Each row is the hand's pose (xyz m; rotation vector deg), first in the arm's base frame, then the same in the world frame.
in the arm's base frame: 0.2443 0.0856 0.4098 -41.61 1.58 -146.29
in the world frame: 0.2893 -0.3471 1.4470 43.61 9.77 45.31
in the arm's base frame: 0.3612 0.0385 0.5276 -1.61 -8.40 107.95
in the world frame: 0.3029 -0.4029 1.6097 -12.50 53.78 -33.99
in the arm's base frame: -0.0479 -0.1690 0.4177 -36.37 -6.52 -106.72
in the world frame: 0.4041 0.0230 1.4340 65.53 -4.62 76.40
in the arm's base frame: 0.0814 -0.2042 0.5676 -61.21 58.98 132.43
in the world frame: 0.4385 -0.0560 1.6157 45.80 107.54 -3.78
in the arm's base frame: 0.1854 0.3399 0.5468 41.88 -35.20 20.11
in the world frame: 0.4903 -0.5384 1.3477 -63.87 -14.51 -91.01
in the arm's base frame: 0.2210 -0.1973 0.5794 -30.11 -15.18 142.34
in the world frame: 0.3688 -0.1462 1.6974 -4.31 70.41 7.17
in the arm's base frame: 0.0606 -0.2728 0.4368 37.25 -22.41 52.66
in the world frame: 0.3320 0.0361 1.5664 -39.17 6.31 -76.08
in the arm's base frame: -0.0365 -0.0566 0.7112 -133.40 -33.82 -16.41
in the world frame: 0.6536 -0.1305 1.5486 87.16 -114.15 5.54
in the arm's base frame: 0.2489 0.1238 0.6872 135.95 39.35 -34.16
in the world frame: 0.5126 -0.4352 1.5912 43.88 -117.95 -99.51
